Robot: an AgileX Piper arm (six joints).
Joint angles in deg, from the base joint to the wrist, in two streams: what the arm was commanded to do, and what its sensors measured. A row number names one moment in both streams.
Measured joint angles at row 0: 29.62, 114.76, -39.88, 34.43, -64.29, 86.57
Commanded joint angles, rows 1 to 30: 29.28, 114.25, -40.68, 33.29, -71.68, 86.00; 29.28, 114.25, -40.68, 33.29, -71.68, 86.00; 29.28, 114.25, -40.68, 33.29, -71.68, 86.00; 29.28, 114.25, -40.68, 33.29, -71.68, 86.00; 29.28, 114.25, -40.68, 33.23, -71.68, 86.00; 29.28, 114.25, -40.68, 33.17, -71.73, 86.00; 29.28, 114.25, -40.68, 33.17, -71.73, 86.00; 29.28, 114.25, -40.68, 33.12, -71.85, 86.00; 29.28, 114.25, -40.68, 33.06, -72.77, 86.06; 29.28, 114.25, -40.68, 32.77, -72.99, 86.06; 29.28, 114.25, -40.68, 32.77, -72.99, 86.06; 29.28, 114.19, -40.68, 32.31, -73.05, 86.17; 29.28, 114.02, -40.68, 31.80, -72.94, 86.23; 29.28, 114.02, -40.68, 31.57, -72.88, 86.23; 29.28, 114.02, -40.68, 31.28, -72.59, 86.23; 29.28, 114.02, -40.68, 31.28, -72.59, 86.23; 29.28, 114.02, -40.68, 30.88, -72.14, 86.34; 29.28, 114.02, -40.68, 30.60, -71.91, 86.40; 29.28, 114.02, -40.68, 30.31, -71.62, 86.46; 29.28, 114.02, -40.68, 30.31, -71.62, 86.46; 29.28, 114.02, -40.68, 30.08, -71.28, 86.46; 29.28, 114.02, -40.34, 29.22, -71.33, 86.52; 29.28, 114.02, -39.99, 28.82, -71.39, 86.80; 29.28, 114.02, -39.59, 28.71, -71.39, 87.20; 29.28, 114.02, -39.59, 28.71, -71.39, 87.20; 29.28, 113.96, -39.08, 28.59, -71.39, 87.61; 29.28, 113.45, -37.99, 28.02, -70.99, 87.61; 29.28, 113.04, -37.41, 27.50, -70.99, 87.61; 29.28, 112.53, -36.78, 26.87, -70.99, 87.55; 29.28, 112.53, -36.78, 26.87, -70.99, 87.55
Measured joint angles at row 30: 29.68, 114.36, -37.87, 28.99, -67.84, 87.20
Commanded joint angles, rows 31 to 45: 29.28, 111.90, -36.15, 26.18, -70.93, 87.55; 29.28, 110.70, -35.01, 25.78, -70.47, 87.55; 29.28, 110.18, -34.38, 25.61, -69.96, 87.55; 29.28, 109.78, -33.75, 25.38, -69.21, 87.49; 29.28, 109.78, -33.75, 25.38, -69.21, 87.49; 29.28, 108.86, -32.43, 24.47, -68.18, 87.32; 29.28, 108.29, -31.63, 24.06, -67.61, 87.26; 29.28, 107.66, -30.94, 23.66, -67.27, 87.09; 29.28, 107.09, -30.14, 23.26, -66.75, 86.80; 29.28, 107.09, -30.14, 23.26, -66.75, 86.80; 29.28, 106.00, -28.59, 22.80, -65.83, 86.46; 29.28, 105.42, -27.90, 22.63, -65.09, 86.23; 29.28, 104.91, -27.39, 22.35, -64.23, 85.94; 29.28, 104.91, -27.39, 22.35, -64.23, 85.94; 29.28, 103.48, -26.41, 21.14, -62.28, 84.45
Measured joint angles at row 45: 29.62, 105.77, -27.50, 23.26, -64.46, 86.69
